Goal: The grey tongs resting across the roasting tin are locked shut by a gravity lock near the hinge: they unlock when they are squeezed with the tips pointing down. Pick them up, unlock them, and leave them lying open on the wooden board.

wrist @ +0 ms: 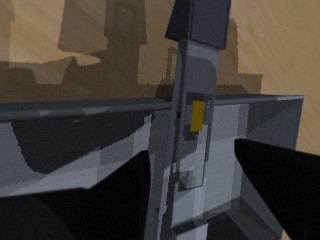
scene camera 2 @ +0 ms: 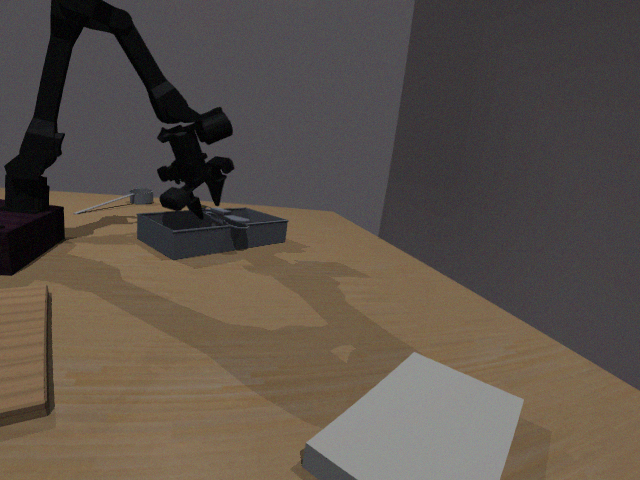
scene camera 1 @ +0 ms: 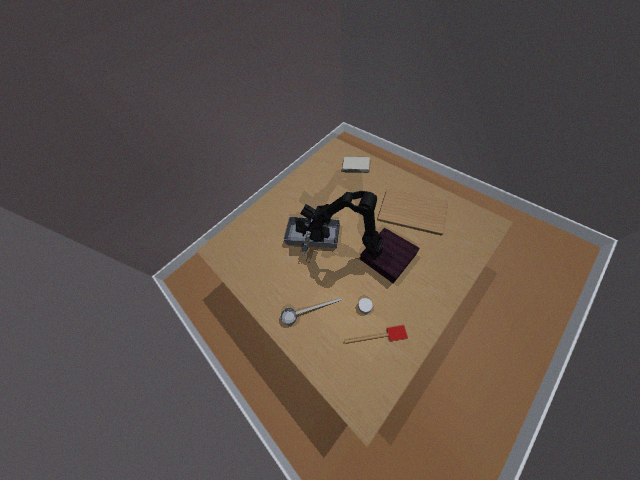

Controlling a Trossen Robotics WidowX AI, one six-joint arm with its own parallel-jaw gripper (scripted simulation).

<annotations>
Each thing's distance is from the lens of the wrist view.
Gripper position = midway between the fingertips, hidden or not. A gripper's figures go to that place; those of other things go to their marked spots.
gripper (wrist: 191, 151): 12 cm
dark grey roasting tin (wrist: 58, 144): 14 cm
</annotations>
